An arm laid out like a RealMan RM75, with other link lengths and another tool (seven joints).
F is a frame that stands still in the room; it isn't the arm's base.
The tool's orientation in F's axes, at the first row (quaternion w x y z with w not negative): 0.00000, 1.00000, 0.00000, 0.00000
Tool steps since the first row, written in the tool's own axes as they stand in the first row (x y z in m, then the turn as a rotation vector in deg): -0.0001, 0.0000, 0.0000, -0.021, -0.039, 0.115; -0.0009, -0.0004, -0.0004, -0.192, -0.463, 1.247; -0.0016, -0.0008, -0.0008, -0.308, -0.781, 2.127; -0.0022, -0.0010, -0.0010, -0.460, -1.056, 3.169; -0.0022, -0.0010, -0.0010, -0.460, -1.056, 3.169; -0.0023, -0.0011, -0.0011, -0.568, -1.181, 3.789; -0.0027, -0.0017, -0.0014, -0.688, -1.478, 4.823; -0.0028, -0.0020, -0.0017, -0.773, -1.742, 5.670; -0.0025, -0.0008, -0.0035, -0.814, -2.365, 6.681
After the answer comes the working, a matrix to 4 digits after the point.
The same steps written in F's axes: -0.0001, 0.0000, 0.0000, -0.021, 0.039, -0.115; -0.0009, 0.0004, 0.0004, -0.192, 0.463, -1.247; -0.0016, 0.0008, 0.0008, -0.308, 0.781, -2.127; -0.0022, 0.0010, 0.0010, -0.460, 1.056, -3.169; -0.0022, 0.0010, 0.0010, -0.460, 1.056, -3.169; -0.0023, 0.0011, 0.0011, -0.568, 1.181, -3.789; -0.0027, 0.0017, 0.0014, -0.688, 1.478, -4.823; -0.0028, 0.0020, 0.0017, -0.773, 1.742, -5.670; -0.0025, 0.0008, 0.0035, -0.814, 2.365, -6.681
The tool's axes in the first row as the columns of a matrix, in F's axes (rounded; the answer above uses it unrounded):
1.0000, 0.0000, 0.0000
0.0000, -1.0000, 0.0000
0.0000, 0.0000, -1.0000

